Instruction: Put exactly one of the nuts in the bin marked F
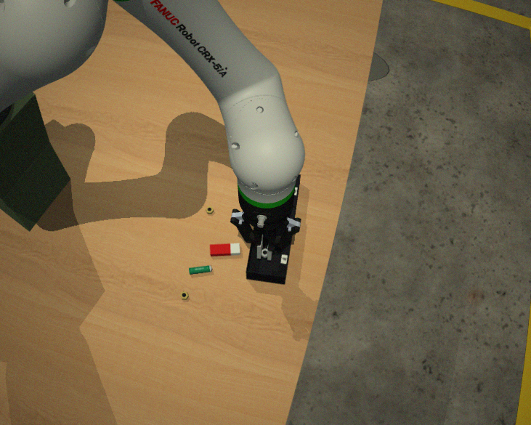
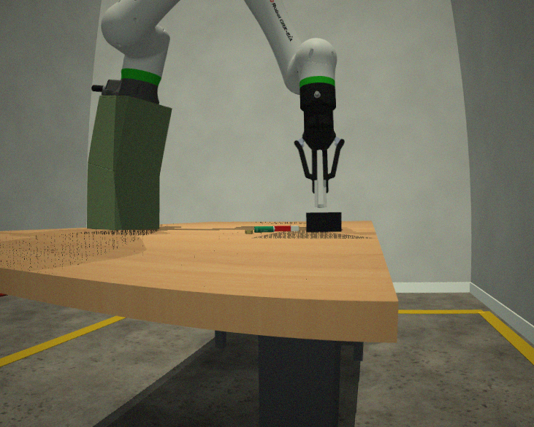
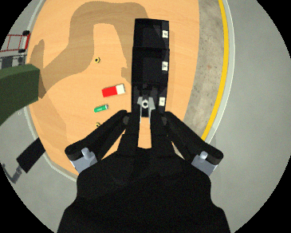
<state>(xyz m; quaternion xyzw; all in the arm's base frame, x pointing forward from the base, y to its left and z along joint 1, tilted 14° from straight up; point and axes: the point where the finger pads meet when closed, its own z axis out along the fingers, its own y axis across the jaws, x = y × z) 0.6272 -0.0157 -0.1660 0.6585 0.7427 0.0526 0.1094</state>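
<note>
My hand is 30 mm above the grey nut. Round my hand: green battery 130 mm behind, 50 mm to the right, 90 mm below.
</note>
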